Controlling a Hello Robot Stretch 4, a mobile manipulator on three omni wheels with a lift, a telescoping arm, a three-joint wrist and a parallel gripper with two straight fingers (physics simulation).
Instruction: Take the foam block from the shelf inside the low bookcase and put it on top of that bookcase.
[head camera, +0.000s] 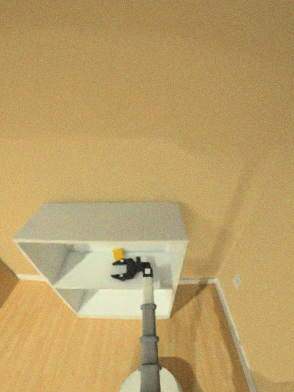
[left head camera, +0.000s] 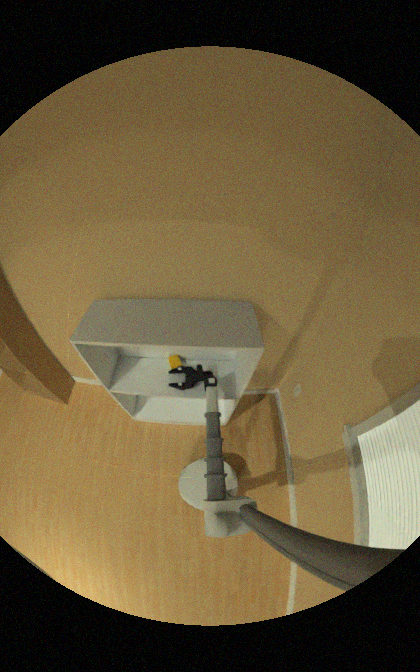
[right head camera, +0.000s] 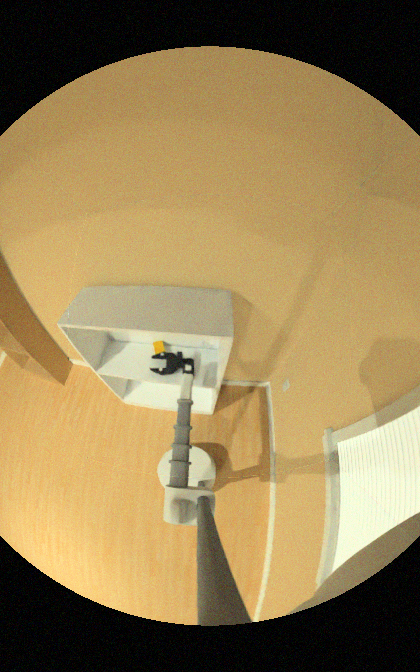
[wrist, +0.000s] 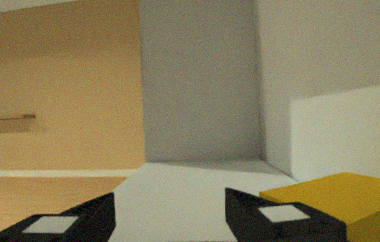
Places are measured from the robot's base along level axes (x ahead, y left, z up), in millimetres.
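Pixels of known places: gripper, fingertip midpoint: (head camera: 111, 270) (wrist: 170, 207).
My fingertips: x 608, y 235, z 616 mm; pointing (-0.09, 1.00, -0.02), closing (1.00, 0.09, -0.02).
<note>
For each thing: its top centre in the pictures, then the offset to it from my fingertips. "spot": a spot on its surface instead.
- yellow foam block, middle of its top: (wrist: 345, 190) (head camera: 118, 254) dx +112, dy -30, dz +14 mm
- bookcase's left side panel, surface spot: (wrist: 200, 80) spot: dx +43, dy +366, dz +149 mm
The yellow foam block (head camera: 118, 254) (left head camera: 174, 361) (right head camera: 159, 347) (wrist: 325, 196) lies on the shelf inside the low white bookcase (head camera: 110, 220) (left head camera: 170, 322) (right head camera: 150, 310), towards its back. My gripper (head camera: 113, 270) (left head camera: 171, 378) (right head camera: 152, 363) (wrist: 170, 207) is open and empty, inside the upper compartment and pointing left along the shelf. The block is beside the gripper, on its back-wall side. In the wrist view the block is at the lower right, beyond and outside the right finger, which hides part of it. The bookcase's flat top shows in the head views.
The bookcase's left side panel (wrist: 200, 80) stands ahead of the fingers. Its top board is above the arm (head camera: 149, 320) (left head camera: 214, 445) (right head camera: 181, 430), which reaches in through the open front. A brown wooden unit (left head camera: 30, 335) (right head camera: 30, 320) stands to the left.
</note>
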